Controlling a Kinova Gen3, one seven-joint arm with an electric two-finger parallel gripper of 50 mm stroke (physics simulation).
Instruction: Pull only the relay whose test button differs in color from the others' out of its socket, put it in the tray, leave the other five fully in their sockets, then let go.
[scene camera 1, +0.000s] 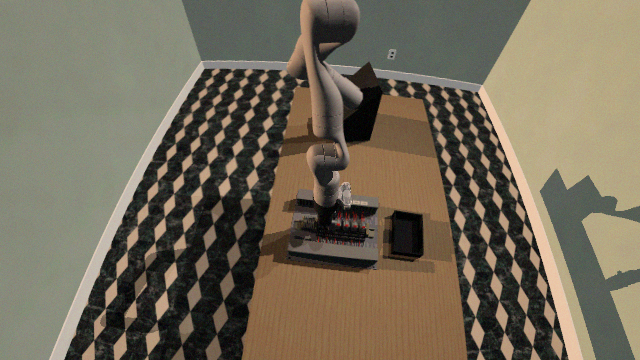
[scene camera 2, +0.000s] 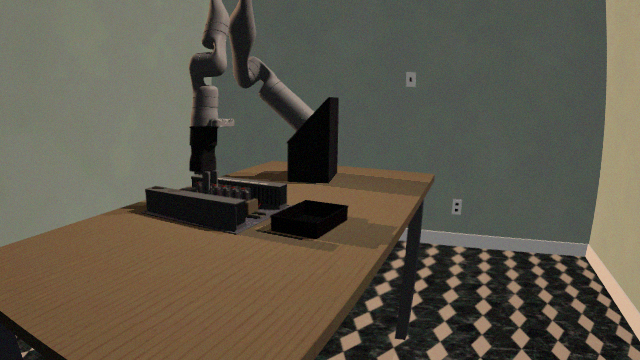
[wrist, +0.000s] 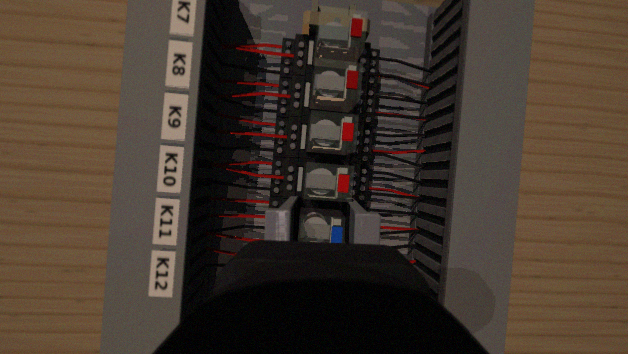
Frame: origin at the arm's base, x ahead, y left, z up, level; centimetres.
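Where they show: gripper, fingertip midpoint: (scene camera 1: 331, 225) (wrist: 321, 212); arm's base, origin of the base link: (scene camera 1: 354, 100) (scene camera 2: 306, 123).
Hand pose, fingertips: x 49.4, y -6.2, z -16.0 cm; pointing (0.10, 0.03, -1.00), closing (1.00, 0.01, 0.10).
Observation:
Things, the pixels of their top centre, and the offset from my fingertips. Level surfaces: height alone.
- relay with the blue test button, middle of its top: (wrist: 324, 235) dx -0.1, dy -0.8, dz +3.5 cm
- nearest red-button relay, middle of its top: (wrist: 329, 182) (scene camera 2: 216, 184) dx +0.0, dy +2.2, dz +3.4 cm
- black tray, middle of its top: (scene camera 2: 310, 210) (scene camera 1: 408, 232) dx +0.6, dy +28.5, dz +0.0 cm
- wooden table, its level: dz -3.5 cm
The relay with the blue test button (wrist: 317, 226) stands in the row beside label K11 in the wrist view, at about the same height as its neighbours. My gripper (wrist: 321, 212) (scene camera 2: 206, 180) is shut on it, one finger on each side. Four relays with red buttons, several in one line, show ahead of it; the nearest red-button relay (wrist: 321, 182) is beside K10 and sits in its socket. The sixth relay is hidden under the gripper body. The black tray (scene camera 1: 407, 237) (scene camera 2: 295, 226) stands right of the relay panel in scene camera 1, with no relay visible in it.
Grey wire ducts (wrist: 492, 150) (scene camera 2: 195, 207) run along both sides of the relay row, with red and black wires between. The duct on the label side carries labels K7 to K12. A black wedge-shaped stand (scene camera 2: 312, 150) (scene camera 1: 367, 115) is at the arm's base on the wooden table (scene camera 2: 200, 280).

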